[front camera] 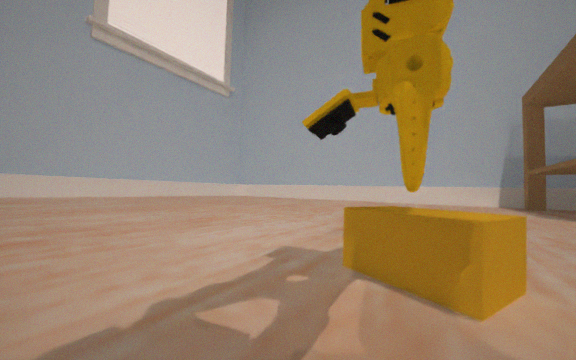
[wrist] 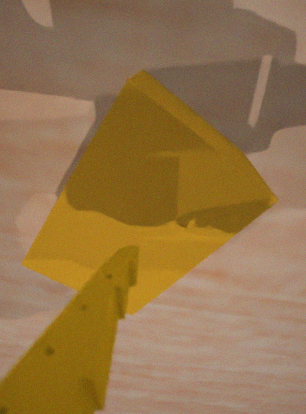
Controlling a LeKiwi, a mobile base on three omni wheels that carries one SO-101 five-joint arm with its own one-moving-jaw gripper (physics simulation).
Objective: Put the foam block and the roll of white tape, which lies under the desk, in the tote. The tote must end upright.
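Frame: origin at the arm's base, x right, y back, z down, level; metres.
Seen in the pictures: hand at its tool point: point(front camera: 412, 185) point(wrist: 137, 260).
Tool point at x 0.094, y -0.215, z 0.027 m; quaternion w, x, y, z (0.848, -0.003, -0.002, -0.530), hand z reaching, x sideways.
Note:
A point is followed by its place in that frame.
The foam block point(front camera: 415, 255) {y -0.182, x 0.078, z 0.067 m} point(wrist: 135, 185) {y -0.220, x 0.078, z 0.045 m} is a yellow box lying flat on the wooden floor, at the lower right in the front camera view. My gripper point(front camera: 411, 187) is fully open and empty; in the front camera view one long jaw points down, its tip above the block's top and apart from it. In the wrist view the notched jaw overlaps the near edge of the block, and the other jaw is out of the picture. The roll of white tape and the tote do not show in either view.
A wooden piece of furniture point(front camera: 534, 155) {y -0.891, x 0.944, z -0.118 m} with a leg and a lower board stands at the right edge. Blue walls point(front camera: 150, 120) {y -1.384, x -0.760, z -0.340 m} with a white baseboard point(front camera: 125, 188) {y -1.279, x -0.813, z 0.048 m} and a window point(front camera: 170, 35) {y -1.451, x -0.708, z -0.888 m} are behind. The arm's shadow falls on the floor point(front camera: 75, 250) {y -0.256, x -0.177, z 0.089 m} left of the block.

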